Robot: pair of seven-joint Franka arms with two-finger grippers.
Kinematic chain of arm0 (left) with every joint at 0, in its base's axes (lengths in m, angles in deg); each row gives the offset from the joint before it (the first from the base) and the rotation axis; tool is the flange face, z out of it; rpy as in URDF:
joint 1: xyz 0 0 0.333 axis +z
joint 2: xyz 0 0 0 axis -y
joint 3: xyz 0 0 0.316 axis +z
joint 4: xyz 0.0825 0 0 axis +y
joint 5: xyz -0.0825 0 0.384 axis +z
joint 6: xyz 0 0 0 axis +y
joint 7: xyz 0.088 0 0 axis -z
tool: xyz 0 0 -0.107 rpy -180 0 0
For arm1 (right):
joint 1: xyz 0 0 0.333 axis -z
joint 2: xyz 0 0 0 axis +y
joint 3: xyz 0 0 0.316 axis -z
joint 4: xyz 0.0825 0 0 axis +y
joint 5: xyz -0.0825 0 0.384 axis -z
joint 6: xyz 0 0 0 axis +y
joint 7: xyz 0.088 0 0 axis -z
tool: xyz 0 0 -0.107 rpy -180 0 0
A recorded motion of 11 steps. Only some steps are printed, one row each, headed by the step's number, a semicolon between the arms.
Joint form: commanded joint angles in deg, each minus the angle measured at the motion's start. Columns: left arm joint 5, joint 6, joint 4, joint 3, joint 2, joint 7, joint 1; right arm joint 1, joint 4, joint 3, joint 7, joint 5, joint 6, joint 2.
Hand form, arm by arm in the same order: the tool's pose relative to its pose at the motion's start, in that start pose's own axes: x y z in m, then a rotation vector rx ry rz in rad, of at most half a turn. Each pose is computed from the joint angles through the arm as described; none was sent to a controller.
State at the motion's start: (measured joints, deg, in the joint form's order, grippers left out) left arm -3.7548 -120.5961 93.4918 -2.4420 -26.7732 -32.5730 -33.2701; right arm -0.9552 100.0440 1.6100 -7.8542 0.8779 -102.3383 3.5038
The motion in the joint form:
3: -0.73 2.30 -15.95 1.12 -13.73 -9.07 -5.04; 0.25 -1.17 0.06 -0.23 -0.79 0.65 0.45
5: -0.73 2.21 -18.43 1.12 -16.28 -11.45 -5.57; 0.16 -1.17 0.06 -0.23 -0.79 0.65 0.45
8: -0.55 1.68 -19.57 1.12 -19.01 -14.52 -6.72; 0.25 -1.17 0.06 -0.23 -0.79 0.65 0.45
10: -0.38 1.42 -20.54 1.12 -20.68 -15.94 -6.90; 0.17 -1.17 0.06 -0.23 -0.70 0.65 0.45
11: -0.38 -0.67 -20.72 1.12 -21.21 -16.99 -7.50; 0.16 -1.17 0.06 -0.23 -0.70 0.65 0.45
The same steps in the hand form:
3: 0.0175 0.0699 0.0481 -0.0026 -0.0107 -0.0949; 0.0023 0.0023 -0.0042 0.0130 0.0030 0.0044
5: 0.0201 0.0791 0.0611 -0.0027 -0.0115 -0.1280; 0.0024 0.0014 -0.0043 0.0130 0.0030 0.0028
8: 0.0140 0.0904 0.0876 0.0132 -0.0244 -0.1626; 0.0023 0.0023 -0.0042 0.0130 0.0030 0.0044
10: 0.0149 0.0925 0.1013 0.0208 -0.0282 -0.1840; 0.0024 0.0016 -0.0043 0.0114 0.0028 0.0026
11: 0.0131 0.1005 0.1042 0.0005 -0.0067 -0.1925; 0.0024 0.0015 -0.0043 0.0114 0.0028 0.0025

